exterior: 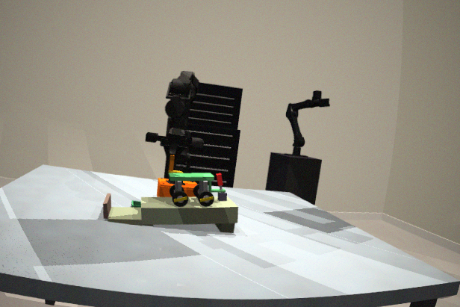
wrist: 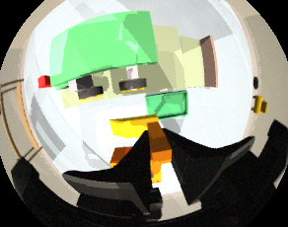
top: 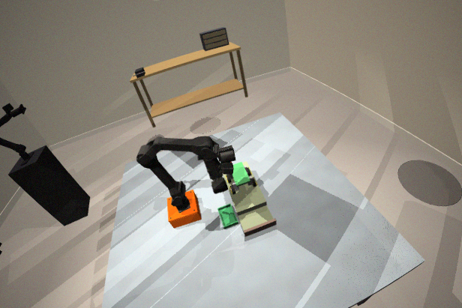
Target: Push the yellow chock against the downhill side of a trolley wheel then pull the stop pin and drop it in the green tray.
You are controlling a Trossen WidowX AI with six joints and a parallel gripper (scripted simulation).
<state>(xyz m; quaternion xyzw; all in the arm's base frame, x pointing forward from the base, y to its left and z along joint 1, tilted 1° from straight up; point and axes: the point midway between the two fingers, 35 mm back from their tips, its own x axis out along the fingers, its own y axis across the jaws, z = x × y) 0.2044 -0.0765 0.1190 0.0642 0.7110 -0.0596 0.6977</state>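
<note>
Now: the red-headed stop pin 13 cm to the left of my gripper tip, 11 cm ahead of it and 3 cm below it. The rest, counted from my gripper tip: green-topped trolley: 12 cm ahead, 5 cm below, 4 cm to the left; yellow chock: 2 cm to the left, 1 cm below; pale ramp: 12 cm ahead, 11 cm below, 3 cm to the left.
</note>
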